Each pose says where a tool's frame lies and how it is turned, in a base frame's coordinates. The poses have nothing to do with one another.
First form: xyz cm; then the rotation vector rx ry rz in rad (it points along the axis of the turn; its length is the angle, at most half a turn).
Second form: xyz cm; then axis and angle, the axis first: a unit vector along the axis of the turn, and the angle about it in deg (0 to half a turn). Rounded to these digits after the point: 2 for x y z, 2 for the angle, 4 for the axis.
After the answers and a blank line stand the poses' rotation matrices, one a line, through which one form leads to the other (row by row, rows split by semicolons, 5 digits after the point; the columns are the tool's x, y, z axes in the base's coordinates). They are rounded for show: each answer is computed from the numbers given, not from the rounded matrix.
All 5 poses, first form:
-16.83 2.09 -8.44 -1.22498 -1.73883 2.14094
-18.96 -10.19 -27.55 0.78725 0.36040 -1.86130
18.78 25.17 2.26 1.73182 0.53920 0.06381
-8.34 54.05 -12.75 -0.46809 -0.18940 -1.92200
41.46 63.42 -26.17 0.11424 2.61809 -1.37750
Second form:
-16.83 2.09 -8.44 -0.4059 -0.5762 0.7094 172.91
-18.96 -10.19 -27.55 0.3835 0.1756 -0.9067 117.62
18.78 25.17 2.26 0.9542 0.2971 0.0352 103.99
-8.34 54.05 -12.75 -0.2355 -0.0953 -0.9672 113.86
41.46 63.42 -26.17 0.0386 0.8843 -0.4653 169.63

-0.66410 0.37843 -0.64479; 0.55348 -0.33095 -0.76429; -0.50262 -0.86444 0.01033
-0.24833 0.90193 -0.35335; -0.70485 -0.41847 -0.57278; -0.66447 0.10682 0.73964
0.88887 0.31789 0.32994; 0.38612 -0.13213 -0.91293; -0.24662 0.93887 -0.24019
-0.32657 0.91605 0.23281; -0.85299 -0.39174 0.34489; 0.40713 -0.08595 0.90932
-0.98071 0.15146 0.12360; -0.01608 0.56761 -0.82314; -0.19483 -0.80925 -0.55422

